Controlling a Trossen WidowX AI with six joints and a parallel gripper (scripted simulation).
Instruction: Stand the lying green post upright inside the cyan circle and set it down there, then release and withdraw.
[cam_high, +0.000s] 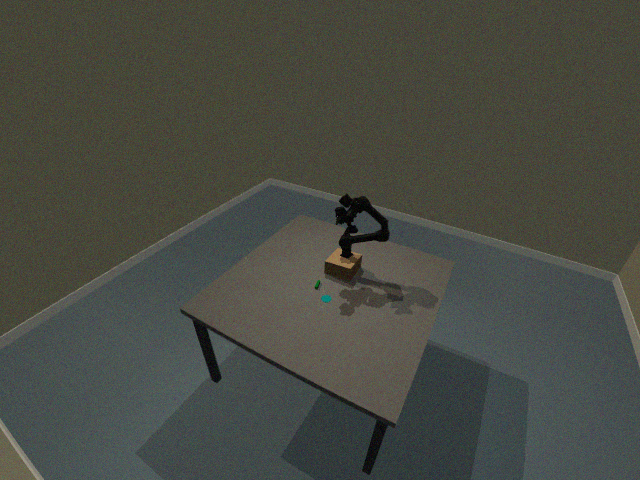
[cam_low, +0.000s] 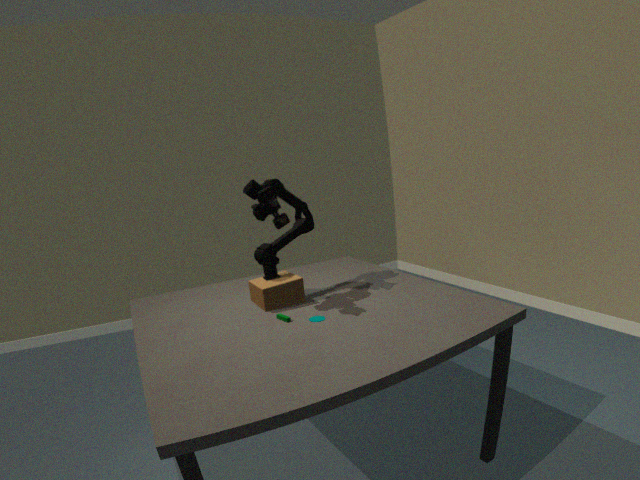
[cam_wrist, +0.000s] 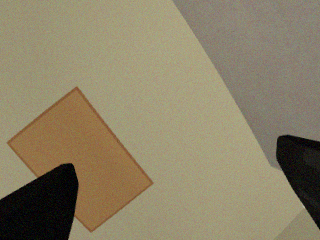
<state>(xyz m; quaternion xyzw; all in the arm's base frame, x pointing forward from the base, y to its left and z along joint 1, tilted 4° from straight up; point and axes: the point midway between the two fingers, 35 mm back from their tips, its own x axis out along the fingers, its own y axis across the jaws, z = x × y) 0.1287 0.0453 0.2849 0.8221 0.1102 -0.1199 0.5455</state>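
Right now my gripper tip is 370 mm above the green post, 110 mm short of it and 70 mm to the left of it. Round my gripper tip: cyan circle (380 mm below, 170 mm ahead, 40 mm to the left).
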